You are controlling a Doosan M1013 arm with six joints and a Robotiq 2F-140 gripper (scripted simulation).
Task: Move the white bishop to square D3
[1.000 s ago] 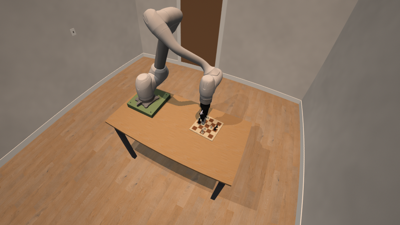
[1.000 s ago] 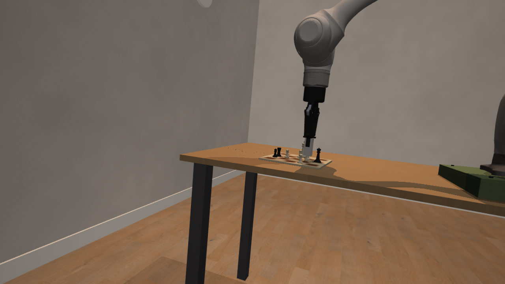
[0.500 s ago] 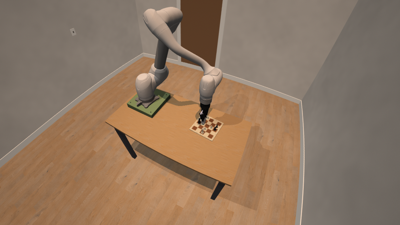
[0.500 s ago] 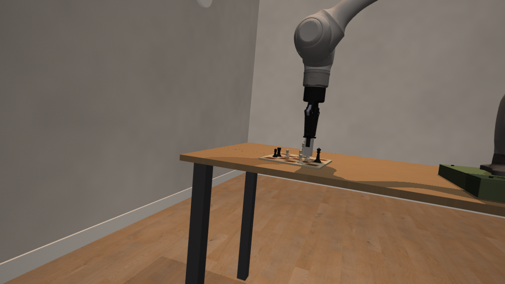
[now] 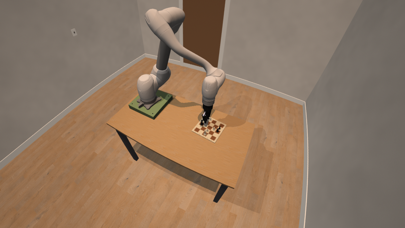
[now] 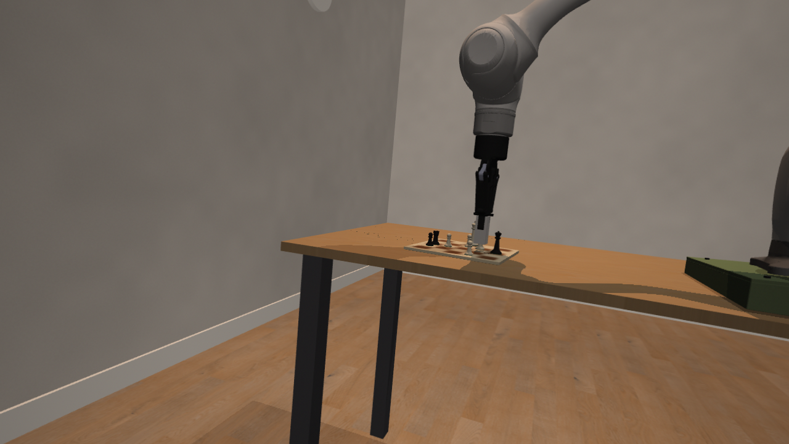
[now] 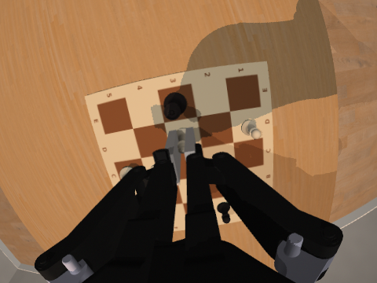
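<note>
Right now the black piece is 40 mm behind my hand, 10 mm to the right of it and 30 mm below it. Round my hand: chessboard (40 mm ahead, 50 mm below); tall white piece (50 mm ahead, 80 mm to the right, 20 mm below).
</note>
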